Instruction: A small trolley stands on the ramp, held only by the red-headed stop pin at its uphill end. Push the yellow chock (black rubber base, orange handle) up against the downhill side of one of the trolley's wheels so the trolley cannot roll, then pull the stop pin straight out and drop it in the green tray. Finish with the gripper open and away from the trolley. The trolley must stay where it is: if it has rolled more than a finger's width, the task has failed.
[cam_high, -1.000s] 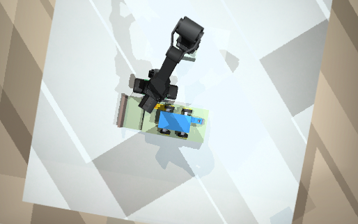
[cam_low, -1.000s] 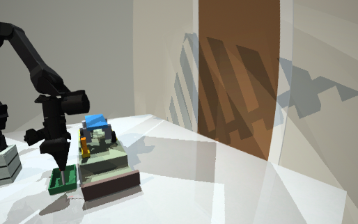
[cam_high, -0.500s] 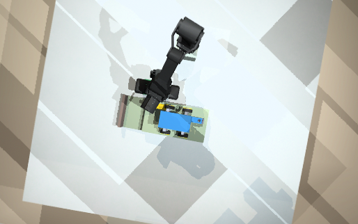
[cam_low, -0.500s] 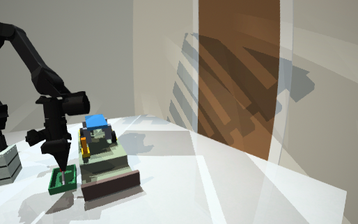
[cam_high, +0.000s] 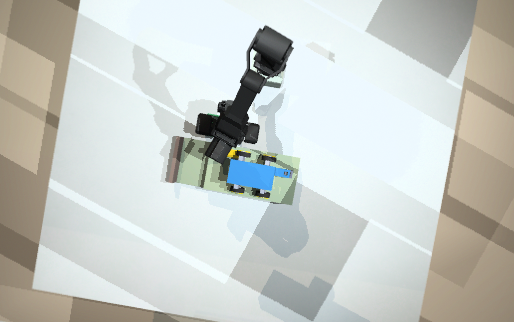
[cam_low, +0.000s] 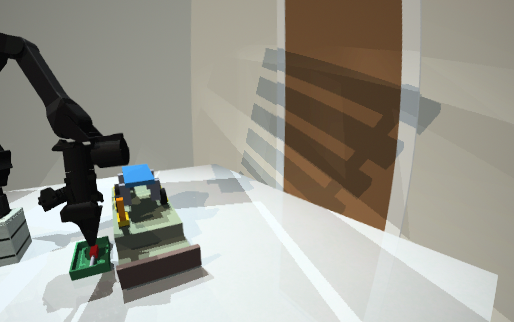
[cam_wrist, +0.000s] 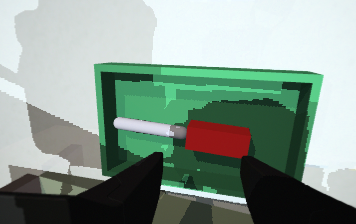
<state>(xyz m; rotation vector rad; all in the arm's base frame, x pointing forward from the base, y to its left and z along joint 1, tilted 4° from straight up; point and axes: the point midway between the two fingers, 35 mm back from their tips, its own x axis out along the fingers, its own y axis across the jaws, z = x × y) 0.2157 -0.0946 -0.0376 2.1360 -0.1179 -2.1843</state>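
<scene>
Now: gripper tip 20 mm to the left of the red-headed stop pin and 20 mm above it. From my gripper tip the other things lie so: yellow chock: 70 mm ahead, 30 mm to the left, 40 mm above; then blue trolley: 120 mm ahead, 110 mm to the left, 70 mm above; then green tray: 10 mm behind, 10 mm to the right, 40 mm below.
</scene>
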